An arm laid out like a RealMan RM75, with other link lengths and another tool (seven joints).
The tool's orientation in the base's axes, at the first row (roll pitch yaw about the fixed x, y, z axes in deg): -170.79, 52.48, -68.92
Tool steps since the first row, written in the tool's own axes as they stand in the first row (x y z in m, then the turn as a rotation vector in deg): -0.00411, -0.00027, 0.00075, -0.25, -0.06, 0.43; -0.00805, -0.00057, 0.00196, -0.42, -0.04, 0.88; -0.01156, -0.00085, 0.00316, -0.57, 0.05, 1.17; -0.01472, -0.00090, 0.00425, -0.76, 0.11, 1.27
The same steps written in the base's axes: -0.00074, 0.00299, 0.00284, -0.05, 0.50, -0.05; -0.00147, 0.00625, 0.00526, -0.17, 0.94, -0.19; -0.00213, 0.00926, 0.00735, -0.33, 1.23, -0.26; -0.00292, 0.01193, 0.00921, -0.44, 1.41, -0.17
